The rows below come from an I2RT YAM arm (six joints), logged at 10 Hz.
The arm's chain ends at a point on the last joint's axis. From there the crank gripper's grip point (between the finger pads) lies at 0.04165 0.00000 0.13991 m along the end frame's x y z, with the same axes.
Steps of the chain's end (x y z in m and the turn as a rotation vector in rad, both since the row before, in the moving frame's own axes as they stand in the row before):
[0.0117, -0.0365, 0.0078, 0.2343, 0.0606, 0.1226]
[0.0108, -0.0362, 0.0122, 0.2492, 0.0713, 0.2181]
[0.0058, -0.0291, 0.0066, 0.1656, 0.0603, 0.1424]
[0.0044, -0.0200, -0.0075, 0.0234, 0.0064, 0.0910]
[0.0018, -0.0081, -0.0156, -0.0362, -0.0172, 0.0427]
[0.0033, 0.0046, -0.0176, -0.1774, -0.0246, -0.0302]
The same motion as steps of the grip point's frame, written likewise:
[0.0217, -0.0630, 0.0018, 0.2343, 0.0606, 0.1226]
[0.0233, -0.0600, 0.0058, 0.2492, 0.0713, 0.2181]
[0.0153, -0.0454, 0.0024, 0.1656, 0.0603, 0.1424]
[0.0053, -0.0194, -0.0078, 0.0234, 0.0064, 0.0910]
[-0.0008, -0.0013, -0.0150, -0.0362, -0.0172, 0.0427]
[0.0002, 0.0282, -0.0187, -0.1774, -0.0246, -0.0302]

